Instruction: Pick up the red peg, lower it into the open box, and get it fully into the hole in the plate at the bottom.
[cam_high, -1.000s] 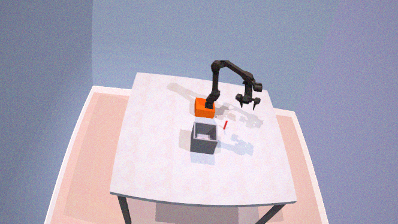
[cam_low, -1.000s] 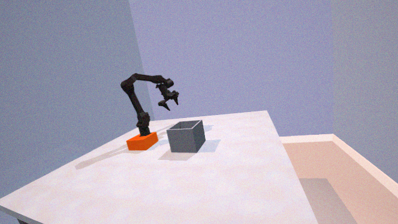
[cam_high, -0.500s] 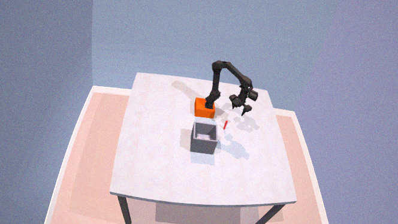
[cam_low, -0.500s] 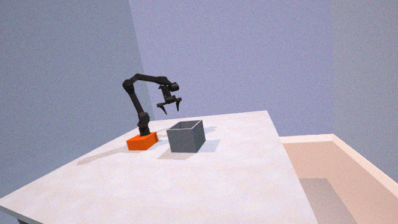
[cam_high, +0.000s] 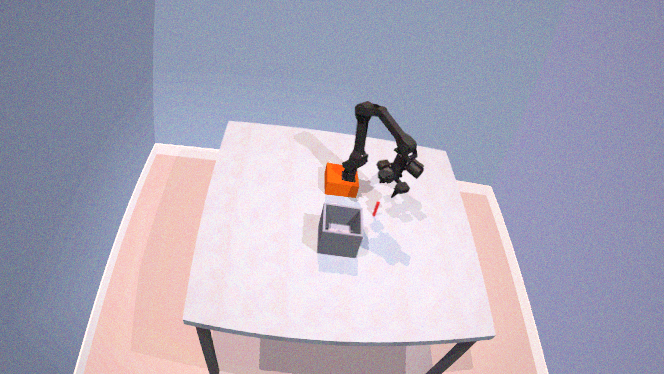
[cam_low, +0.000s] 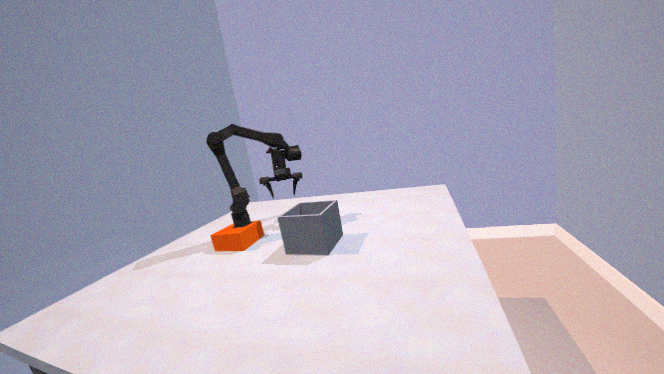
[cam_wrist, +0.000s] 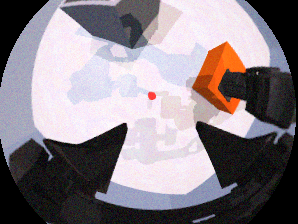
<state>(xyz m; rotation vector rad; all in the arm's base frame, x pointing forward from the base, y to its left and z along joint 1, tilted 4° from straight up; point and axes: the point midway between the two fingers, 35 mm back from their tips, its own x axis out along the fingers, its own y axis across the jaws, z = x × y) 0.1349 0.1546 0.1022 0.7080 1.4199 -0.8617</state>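
Right now the red peg is 20 mm ahead of my gripper tip, 20 mm to the right of it and 100 mm below it.
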